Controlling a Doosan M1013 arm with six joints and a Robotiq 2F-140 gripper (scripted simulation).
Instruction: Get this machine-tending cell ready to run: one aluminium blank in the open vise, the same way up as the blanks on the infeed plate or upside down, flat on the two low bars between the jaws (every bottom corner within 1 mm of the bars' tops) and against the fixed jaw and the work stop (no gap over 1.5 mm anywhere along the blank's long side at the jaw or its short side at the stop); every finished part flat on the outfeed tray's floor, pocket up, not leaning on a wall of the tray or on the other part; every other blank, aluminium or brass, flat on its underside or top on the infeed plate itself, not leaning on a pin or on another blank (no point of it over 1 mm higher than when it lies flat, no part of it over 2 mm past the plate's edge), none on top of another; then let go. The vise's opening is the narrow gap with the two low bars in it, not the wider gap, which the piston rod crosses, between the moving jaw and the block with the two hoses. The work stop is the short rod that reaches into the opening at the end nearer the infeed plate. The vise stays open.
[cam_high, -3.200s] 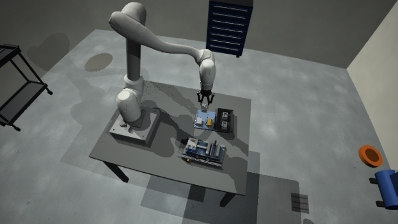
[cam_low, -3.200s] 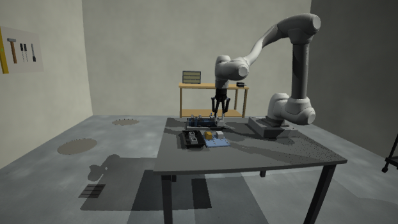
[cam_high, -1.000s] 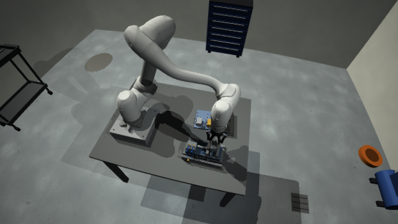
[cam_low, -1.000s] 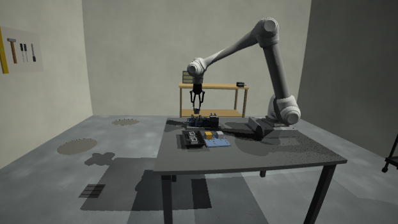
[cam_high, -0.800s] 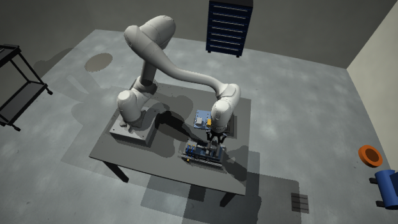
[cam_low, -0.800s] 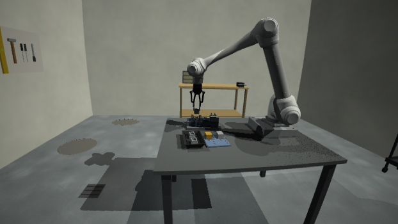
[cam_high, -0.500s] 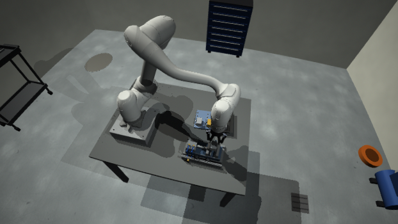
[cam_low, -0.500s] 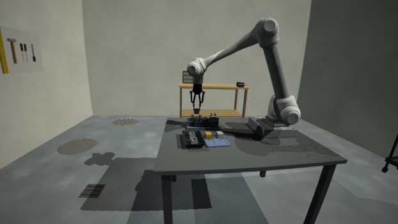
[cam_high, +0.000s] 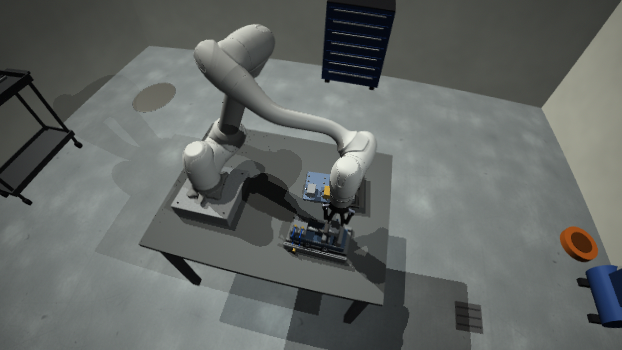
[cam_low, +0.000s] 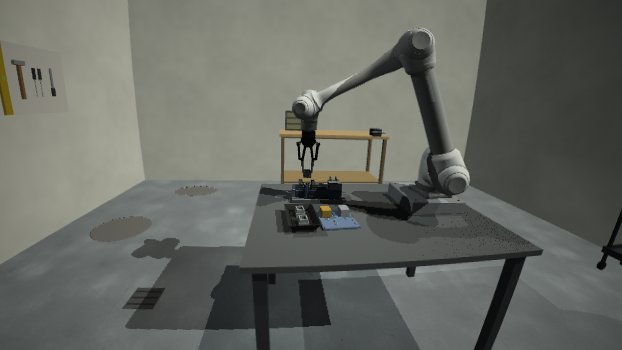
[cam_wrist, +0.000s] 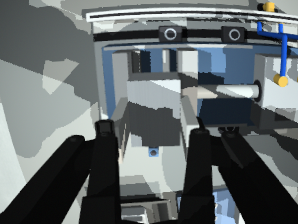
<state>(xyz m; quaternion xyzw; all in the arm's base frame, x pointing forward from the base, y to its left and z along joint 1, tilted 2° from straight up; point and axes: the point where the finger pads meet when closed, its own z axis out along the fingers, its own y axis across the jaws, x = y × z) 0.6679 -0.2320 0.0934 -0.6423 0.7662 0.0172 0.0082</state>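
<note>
My gripper is now 40 mm above the aluminium blank. From my hand the other things lie so: brass blank: 30 mm behind, 270 mm to the left, 160 mm below; vise: 60 mm behind, 20 mm to the left, 140 mm below; piston rod: 80 mm behind, 20 mm to the left, 100 mm below.
</note>
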